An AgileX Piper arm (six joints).
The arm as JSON. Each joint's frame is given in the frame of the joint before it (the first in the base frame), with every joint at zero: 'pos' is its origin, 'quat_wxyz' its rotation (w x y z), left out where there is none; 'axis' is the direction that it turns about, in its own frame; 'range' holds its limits. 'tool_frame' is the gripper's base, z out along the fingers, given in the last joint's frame.
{
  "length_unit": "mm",
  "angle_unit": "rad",
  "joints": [
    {
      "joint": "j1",
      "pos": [
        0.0,
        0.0,
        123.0
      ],
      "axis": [
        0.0,
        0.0,
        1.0
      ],
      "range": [
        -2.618,
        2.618
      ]
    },
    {
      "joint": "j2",
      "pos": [
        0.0,
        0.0,
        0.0
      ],
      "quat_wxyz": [
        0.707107,
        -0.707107,
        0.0,
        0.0
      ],
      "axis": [
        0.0,
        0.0,
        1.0
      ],
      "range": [
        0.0,
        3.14
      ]
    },
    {
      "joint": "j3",
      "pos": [
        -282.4,
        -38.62,
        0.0
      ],
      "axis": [
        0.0,
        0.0,
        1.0
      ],
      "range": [
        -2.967,
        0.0
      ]
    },
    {
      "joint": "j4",
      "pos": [
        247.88,
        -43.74,
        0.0
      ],
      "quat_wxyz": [
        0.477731,
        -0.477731,
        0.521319,
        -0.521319
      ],
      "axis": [
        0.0,
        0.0,
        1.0
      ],
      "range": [
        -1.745,
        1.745
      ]
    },
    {
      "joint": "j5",
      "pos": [
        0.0,
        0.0,
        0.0
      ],
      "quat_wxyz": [
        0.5,
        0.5,
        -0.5,
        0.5
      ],
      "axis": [
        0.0,
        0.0,
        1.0
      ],
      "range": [
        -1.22,
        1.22
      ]
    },
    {
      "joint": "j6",
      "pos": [
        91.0,
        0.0,
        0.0
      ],
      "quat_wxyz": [
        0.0,
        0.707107,
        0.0,
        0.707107
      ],
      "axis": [
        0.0,
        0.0,
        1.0
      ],
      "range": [
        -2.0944,
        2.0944
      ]
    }
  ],
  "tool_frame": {
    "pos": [
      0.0,
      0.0,
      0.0
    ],
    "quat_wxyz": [
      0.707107,
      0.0,
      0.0,
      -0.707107
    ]
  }
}
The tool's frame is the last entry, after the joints.
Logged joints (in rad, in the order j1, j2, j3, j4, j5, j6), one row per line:
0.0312 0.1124 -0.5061 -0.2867 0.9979 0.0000
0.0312 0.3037 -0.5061 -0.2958 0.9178 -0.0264
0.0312 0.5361 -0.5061 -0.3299 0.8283 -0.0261
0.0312 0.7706 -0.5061 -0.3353 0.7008 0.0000
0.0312 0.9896 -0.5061 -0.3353 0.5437 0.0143
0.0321 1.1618 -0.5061 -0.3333 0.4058 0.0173
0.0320 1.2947 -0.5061 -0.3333 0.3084 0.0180
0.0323 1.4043 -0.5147 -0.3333 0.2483 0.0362
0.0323 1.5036 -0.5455 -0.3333 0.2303 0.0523
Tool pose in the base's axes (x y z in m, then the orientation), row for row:
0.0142 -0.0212 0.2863 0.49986 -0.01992 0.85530 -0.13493
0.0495 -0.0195 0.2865 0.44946 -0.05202 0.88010 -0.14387
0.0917 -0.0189 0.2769 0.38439 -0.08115 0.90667 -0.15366
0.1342 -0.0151 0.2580 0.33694 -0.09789 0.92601 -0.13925
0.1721 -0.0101 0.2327 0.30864 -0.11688 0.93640 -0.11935
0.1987 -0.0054 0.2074 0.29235 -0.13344 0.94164 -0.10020
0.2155 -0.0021 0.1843 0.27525 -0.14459 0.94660 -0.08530
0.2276 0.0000 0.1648 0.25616 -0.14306 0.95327 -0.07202
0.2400 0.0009 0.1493 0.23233 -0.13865 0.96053 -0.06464
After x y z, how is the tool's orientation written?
As a quaternion, w x y z.
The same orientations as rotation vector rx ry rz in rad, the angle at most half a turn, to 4 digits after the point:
-0.0482 2.0686 -0.3263
-0.1287 2.1766 -0.3558
-0.2068 2.3104 -0.3916
-0.2552 2.4138 -0.3630
-0.3089 2.4750 -0.3155
-0.3556 2.5091 -0.2670
-0.3886 2.5442 -0.2293
-0.3883 2.5872 -0.1955
-0.3810 2.6394 -0.1776

